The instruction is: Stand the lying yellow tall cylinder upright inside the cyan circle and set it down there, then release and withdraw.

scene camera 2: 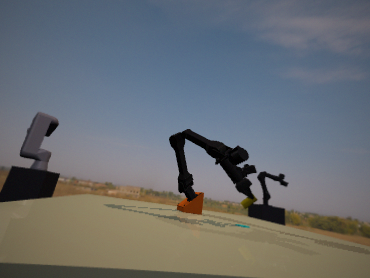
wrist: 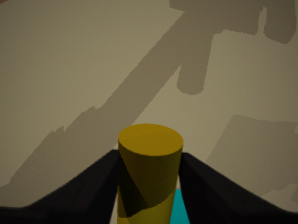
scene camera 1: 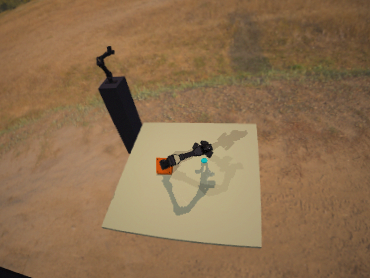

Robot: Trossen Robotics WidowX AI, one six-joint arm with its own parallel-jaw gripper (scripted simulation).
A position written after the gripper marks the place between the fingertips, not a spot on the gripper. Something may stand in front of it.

The gripper (wrist: pixel 149 159) holds a yellow tall cylinder.
